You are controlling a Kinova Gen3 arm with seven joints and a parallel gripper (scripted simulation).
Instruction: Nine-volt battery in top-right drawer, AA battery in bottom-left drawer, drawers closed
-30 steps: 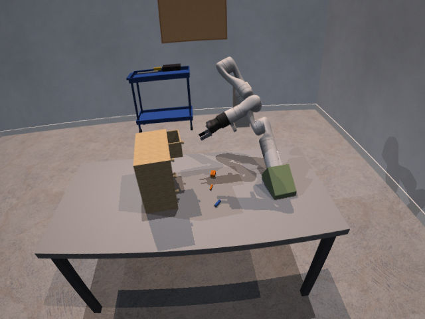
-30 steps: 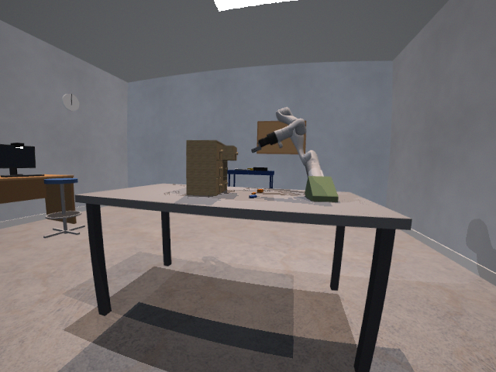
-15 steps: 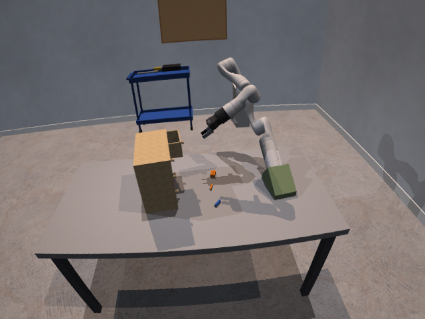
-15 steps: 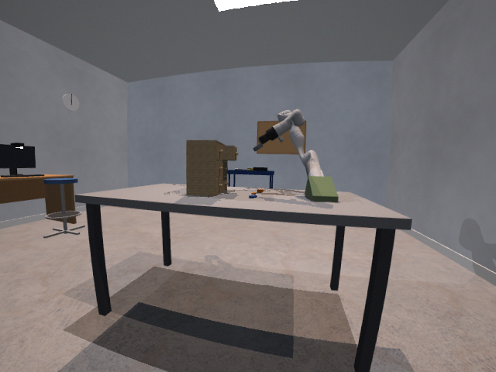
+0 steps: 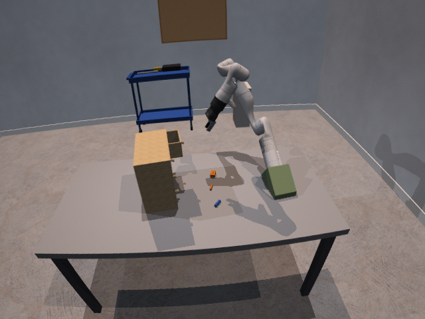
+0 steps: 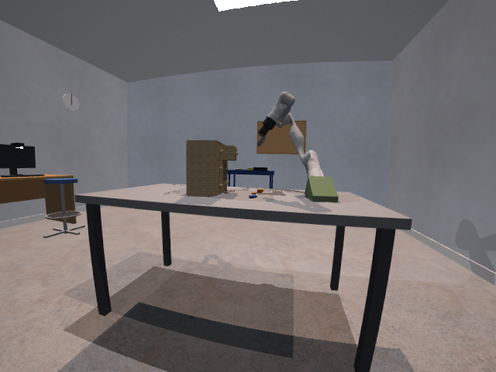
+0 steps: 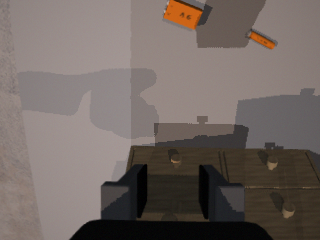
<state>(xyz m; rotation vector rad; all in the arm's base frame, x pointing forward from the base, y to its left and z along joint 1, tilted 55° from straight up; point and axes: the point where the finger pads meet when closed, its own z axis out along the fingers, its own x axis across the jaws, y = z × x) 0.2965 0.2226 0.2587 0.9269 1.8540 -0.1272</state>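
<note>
My gripper is now 1 cm past the orange nine-volt battery and 31 cm above it. The rest, counted from my hand: blue cylindrical battery (3 cm behind, 26 cm to the left, 32 cm below); orange AA battery (12 cm to the left, 32 cm below).
</note>
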